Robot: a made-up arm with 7 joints. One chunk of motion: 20 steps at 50 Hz.
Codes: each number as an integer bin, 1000 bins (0 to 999) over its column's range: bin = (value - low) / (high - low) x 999, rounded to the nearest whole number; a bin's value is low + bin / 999 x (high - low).
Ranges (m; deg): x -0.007..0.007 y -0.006..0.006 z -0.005..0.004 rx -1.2..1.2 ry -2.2..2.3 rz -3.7..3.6
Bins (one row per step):
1: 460 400 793 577 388 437
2: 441 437 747 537 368 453
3: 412 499 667 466 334 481
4: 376 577 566 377 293 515
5: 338 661 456 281 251 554
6: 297 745 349 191 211 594
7: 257 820 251 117 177 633
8: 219 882 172 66 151 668
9: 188 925 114 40 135 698
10: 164 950 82 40 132 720
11: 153 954 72 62 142 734
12: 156 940 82 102 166 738
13: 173 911 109 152 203 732
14: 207 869 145 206 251 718
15: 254 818 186 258 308 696
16: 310 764 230 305 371 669
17: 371 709 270 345 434 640
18: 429 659 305 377 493 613
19: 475 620 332 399 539 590
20: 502 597 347 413 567 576
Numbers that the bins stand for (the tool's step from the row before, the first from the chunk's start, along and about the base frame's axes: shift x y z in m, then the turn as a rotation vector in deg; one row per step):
1: -0.00055 -0.00120 0.00214 0.186 -0.452 -0.507
2: -0.00082 -0.00075 0.00173 0.090 -0.542 -0.390
3: -0.00123 -0.00001 0.00101 -0.080 -0.695 -0.185
4: -0.00173 0.00093 0.00010 -0.294 -0.880 0.063
5: -0.00226 0.00194 -0.00089 -0.525 -1.069 0.348
6: -0.00284 0.00295 -0.00186 -0.741 -1.250 0.641
7: -0.00340 0.00385 -0.00274 -0.919 -1.403 0.926
8: -0.00393 0.00459 -0.00345 -1.041 -1.520 1.181
9: -0.00437 0.00511 -0.00397 -1.104 -1.592 1.401
10: -0.00470 0.00541 -0.00426 -1.104 -1.605 1.561
11: -0.00486 0.00546 -0.00435 -1.051 -1.560 1.664
12: -0.00481 0.00529 -0.00426 -0.955 -1.452 1.693
13: -0.00458 0.00494 -0.00402 -0.835 -1.286 1.649
14: -0.00410 0.00444 -0.00369 -0.705 -1.069 1.547
15: -0.00344 0.00383 -0.00332 -0.580 -0.813 1.386
16: -0.00266 0.00318 -0.00293 -0.467 -0.529 1.189
17: -0.00180 0.00252 -0.00257 -0.371 -0.245 0.977
18: -0.00099 0.00192 -0.00225 -0.294 0.021 0.779
19: -0.00034 0.00145 -0.00201 -0.241 0.228 0.611
20: 0.00004 0.00117 -0.00187 -0.208 0.354 0.509

